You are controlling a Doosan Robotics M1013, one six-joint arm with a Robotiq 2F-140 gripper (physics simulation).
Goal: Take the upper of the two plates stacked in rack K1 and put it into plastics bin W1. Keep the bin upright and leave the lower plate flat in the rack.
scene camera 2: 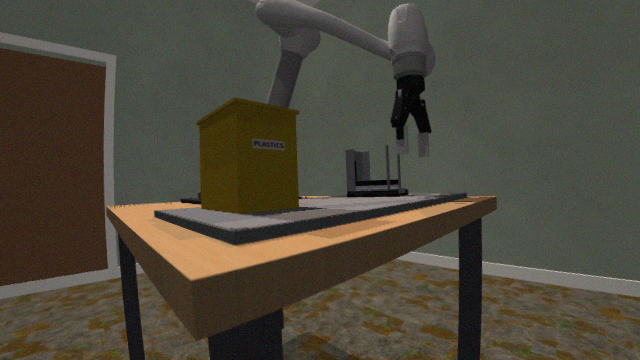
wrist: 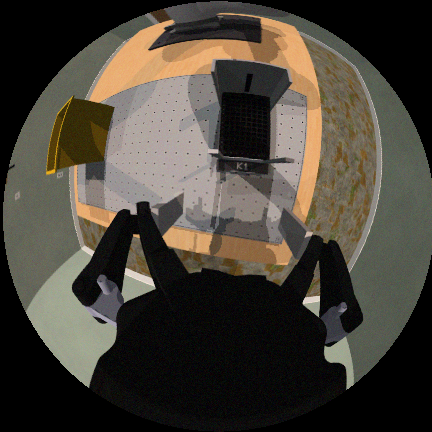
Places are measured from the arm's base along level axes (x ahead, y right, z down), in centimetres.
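Where they show: gripper, fingertip midpoint: (scene camera 2: 414,155) (wrist: 232,209).
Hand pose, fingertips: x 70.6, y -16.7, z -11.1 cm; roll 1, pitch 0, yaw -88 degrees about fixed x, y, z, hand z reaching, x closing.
Each offset is from my fingertips to the top centre of the thing. Level surfaces: height alone.
Rack K1 {dx -12.5, dy -1.0, dz -3.4 cm} (scene camera 2: 350,172) (wrist: 230,77) stands on the perforated board, with a tall back wall and two thin upright posts. The upper plate {dx -13.5, dy -1.0, dz +6.3 cm} (scene camera 2: 377,182) (wrist: 245,125) is black with a fine grid on top and lies flat in the rack. The lower plate is hidden below it in the wrist view and cannot be told apart clearly in the scene view. The yellow plastics bin W1 {dx -16.6, dy +41.5, dz -7.0 cm} (scene camera 2: 267,175) (wrist: 85,130) stands upright at the board's other end. My gripper (scene camera 2: 413,145) (wrist: 232,209) is open and empty, pointing down, above the rack and towards its post side.
The grey perforated board {dz +11.0 cm} (scene camera 2: 200,217) (wrist: 155,125) lies on the wooden table {dz +12.3 cm} (scene camera 2: 210,260) (wrist: 130,70). A dark base plate (wrist: 240,35) lies at the table's far side in the wrist view. The arm (scene camera 2: 345,30) reaches over from behind the bin, above the rack and bin.
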